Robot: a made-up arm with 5 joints.
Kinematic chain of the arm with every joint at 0, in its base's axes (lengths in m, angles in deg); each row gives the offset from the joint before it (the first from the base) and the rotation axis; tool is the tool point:
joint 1: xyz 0 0 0.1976 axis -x
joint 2: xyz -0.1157 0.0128 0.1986 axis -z
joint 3: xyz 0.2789 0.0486 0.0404 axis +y
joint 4: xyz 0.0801 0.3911 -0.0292 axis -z
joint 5: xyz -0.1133 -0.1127 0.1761 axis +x
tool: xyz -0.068 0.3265 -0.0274
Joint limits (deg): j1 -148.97..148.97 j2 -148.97..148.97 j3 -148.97..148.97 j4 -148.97..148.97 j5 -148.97..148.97
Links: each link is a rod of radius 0.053 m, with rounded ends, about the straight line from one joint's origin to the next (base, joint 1, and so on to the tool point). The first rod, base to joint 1, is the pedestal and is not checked.
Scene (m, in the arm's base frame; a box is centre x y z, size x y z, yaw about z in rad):
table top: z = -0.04
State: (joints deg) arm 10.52 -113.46 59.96 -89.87 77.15
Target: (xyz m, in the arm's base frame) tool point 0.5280 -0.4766 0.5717
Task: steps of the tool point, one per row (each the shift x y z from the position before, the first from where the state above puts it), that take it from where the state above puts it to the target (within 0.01 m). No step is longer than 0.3 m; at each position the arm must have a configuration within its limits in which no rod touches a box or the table.
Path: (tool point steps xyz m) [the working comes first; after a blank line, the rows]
Joints at the target: -84.68 -5.22 43.70 -83.74 81.22
Straight joint move there: clear.

1: 0.1466 0.0315 0.1431
2: 0.1656 -0.0415 0.1585
3: 0.1747 -0.1177 0.1405
4: 0.1740 -0.1824 0.0905
5: 0.1633 -0.2231 0.0161
6: 0.1439 -0.2307 -0.0711
7: 0.1167 -0.2031 -0.1561
8: 0.0837 -0.1440 -0.2245

